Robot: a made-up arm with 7 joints. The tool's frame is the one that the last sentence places.
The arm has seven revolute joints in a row. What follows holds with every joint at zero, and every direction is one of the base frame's. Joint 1 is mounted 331.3 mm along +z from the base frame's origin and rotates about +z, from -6.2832 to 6.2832 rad. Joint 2 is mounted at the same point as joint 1 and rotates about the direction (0, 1, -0.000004), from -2.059 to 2.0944 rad. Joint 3 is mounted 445.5 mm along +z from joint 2 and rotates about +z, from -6.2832 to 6.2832 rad. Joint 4 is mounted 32.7 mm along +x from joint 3 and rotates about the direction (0, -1, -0.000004), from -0.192 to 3.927 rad. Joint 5 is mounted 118.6 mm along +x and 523.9 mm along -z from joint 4 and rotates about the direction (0, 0.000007, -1), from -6.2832 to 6.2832 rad. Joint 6 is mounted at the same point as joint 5 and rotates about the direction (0, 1, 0.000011), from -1.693 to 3.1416 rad. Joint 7 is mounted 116.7 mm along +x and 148.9 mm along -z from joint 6 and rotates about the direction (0, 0.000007, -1), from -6.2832 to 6.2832 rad. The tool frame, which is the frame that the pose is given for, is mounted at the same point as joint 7; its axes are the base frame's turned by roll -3.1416, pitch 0 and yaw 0 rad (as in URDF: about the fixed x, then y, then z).
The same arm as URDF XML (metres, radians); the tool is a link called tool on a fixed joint. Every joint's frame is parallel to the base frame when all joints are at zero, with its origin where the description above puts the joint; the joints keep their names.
<robot name="arm">
  <link name="base"/>
  <link name="link1"/>
  <link name="link2"/>
  <link name="link3"/>
  <link name="link4"/>
  <link name="link5"/>
  <link name="link6"/>
  <link name="link7"/>
  <link name="tool"/>
  <joint name="joint 1" type="revolute">
    <parent link="base"/>
    <child link="link1"/>
    <origin xyz="0 0 0.3313"/>
    <axis xyz="0 0 1"/>
    <limit lower="-6.2832" upper="6.2832"/>
  </joint>
  <joint name="joint 2" type="revolute">
    <parent link="link1"/>
    <child link="link2"/>
    <origin xyz="0 0 0"/>
    <axis xyz="0 1 0"/>
    <limit lower="-2.059" upper="2.0944"/>
  </joint>
  <joint name="joint 3" type="revolute">
    <parent link="link2"/>
    <child link="link3"/>
    <origin xyz="0 0 0.4455"/>
    <axis xyz="0 0 1"/>
    <limit lower="-6.2832" upper="6.2832"/>
  </joint>
  <joint name="joint 4" type="revolute">
    <parent link="link3"/>
    <child link="link4"/>
    <origin xyz="0.0327 0 0"/>
    <axis xyz="0 -1 0"/>
    <limit lower="-0.192" upper="3.927"/>
  </joint>
  <joint name="joint 5" type="revolute">
    <parent link="link4"/>
    <child link="link5"/>
    <origin xyz="0.1186 0 -0.5239"/>
    <axis xyz="0 0 -1"/>
    <limit lower="-6.2832" upper="6.2832"/>
  </joint>
  <joint name="joint 6" type="revolute">
    <parent link="link5"/>
    <child link="link6"/>
    <origin xyz="0 0 0"/>
    <axis xyz="0 1 0"/>
    <limit lower="-1.693" upper="3.1416"/>
  </joint>
  <joint name="joint 7" type="revolute">
    <parent link="link6"/>
    <child link="link7"/>
    <origin xyz="0.1167 0 -0.1489"/>
    <axis xyz="0 0 -1"/>
    <limit lower="-6.2832" upper="6.2832"/>
  </joint>
  <joint name="tool_fixed" type="fixed">
    <parent link="link7"/>
    <child link="tool"/>
    <origin xyz="0 0 0" rpy="3.1416 0 0"/>
  </joint>
</robot>

